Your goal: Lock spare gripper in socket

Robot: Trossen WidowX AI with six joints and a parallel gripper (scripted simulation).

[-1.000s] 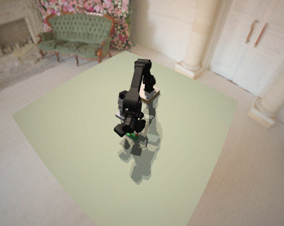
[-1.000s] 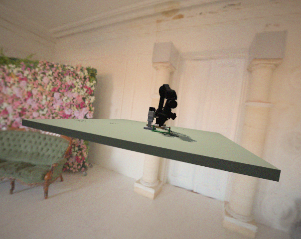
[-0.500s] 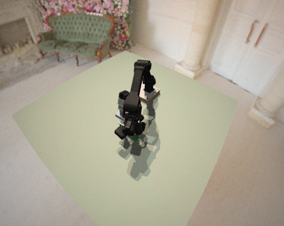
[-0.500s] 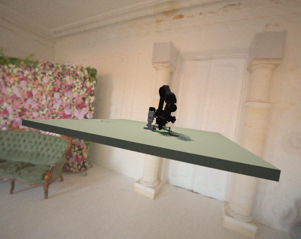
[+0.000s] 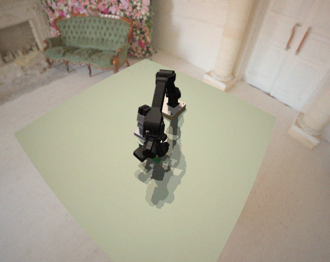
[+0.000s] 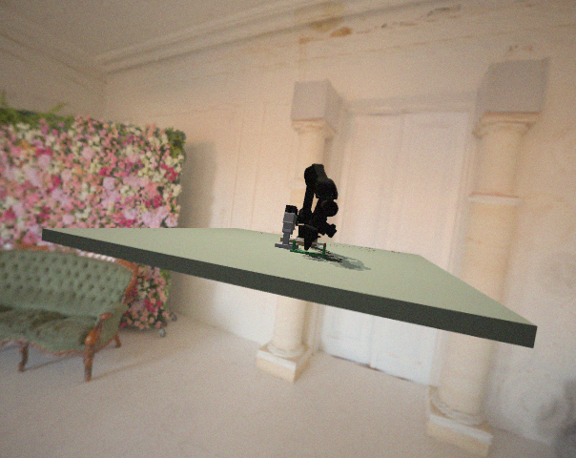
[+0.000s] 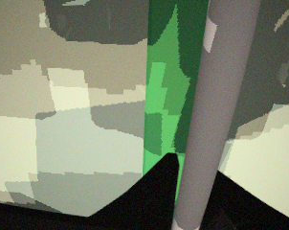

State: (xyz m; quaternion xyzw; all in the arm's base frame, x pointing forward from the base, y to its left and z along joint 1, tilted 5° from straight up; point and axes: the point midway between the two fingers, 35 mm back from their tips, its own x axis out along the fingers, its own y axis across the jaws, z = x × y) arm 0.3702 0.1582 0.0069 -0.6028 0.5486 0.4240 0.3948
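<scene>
The green rack is 1 cm to the left of my gripper tip and 1 cm above it. Also, from my gripper tip: grey mount (12 cm to the right, 9 cm behind, 4 cm above); spare gripper (12 cm to the right, 11 cm above, 9 cm behind).
</scene>
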